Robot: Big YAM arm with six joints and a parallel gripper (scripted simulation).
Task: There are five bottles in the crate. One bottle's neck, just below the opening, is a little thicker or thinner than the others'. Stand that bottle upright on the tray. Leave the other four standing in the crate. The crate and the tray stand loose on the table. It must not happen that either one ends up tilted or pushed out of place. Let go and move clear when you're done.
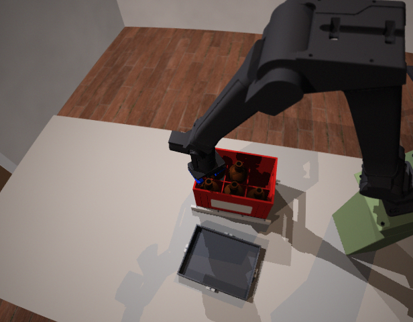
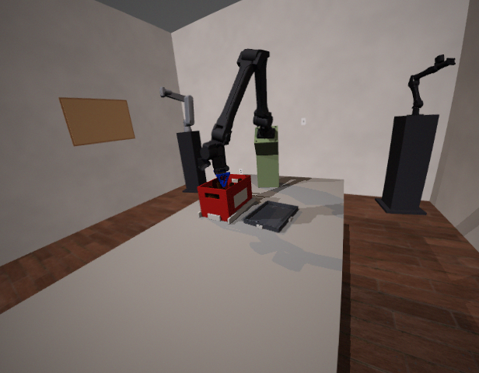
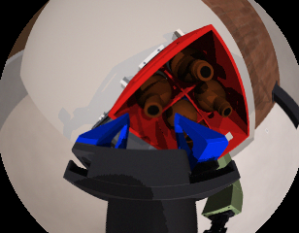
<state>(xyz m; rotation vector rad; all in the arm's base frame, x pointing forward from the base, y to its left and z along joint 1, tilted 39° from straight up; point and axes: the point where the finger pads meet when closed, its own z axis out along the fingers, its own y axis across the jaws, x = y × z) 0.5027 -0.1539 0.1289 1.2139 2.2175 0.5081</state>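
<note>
The brown bottle is 10 cm below my hand. From my hand the other things lie so: dark grey tray 24 cm to the left, 18 cm below, 4 cm behind; crate 11 cm below, 10 cm behind, 3 cm to the right.
</note>
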